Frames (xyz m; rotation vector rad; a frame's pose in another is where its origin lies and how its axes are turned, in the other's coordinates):
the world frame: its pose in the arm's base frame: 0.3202 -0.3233 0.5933 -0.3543 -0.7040 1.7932
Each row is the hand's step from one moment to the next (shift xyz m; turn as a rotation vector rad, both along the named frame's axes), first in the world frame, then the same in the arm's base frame.
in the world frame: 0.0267 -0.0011 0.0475 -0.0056 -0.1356 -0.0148
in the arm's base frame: -0.0347 0.0117 0.0404 0.1129 0.0261 0.0721
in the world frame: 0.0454 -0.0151 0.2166 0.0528 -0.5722 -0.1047
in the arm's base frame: -0.1252 -0.0164 0.1824 0.4748 0.1940 0.2795
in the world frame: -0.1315 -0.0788 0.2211 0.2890 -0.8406 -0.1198
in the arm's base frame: -0.0205 -0.1707 0.2070 0.6079 0.4734 0.4591
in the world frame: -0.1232 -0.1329 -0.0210 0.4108 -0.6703 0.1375
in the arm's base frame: 0.1535 -0.0828 0.0533 0.2940 0.4798 0.5660
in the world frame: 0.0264 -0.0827 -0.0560 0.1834 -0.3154 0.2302
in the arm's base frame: 0.0853 0.0573 0.0106 0.0488 0.1692 0.3938
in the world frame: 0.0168 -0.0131 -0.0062 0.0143 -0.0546 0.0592
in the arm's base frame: 0.0078 0.0201 0.0051 0.0034 0.0074 0.0814
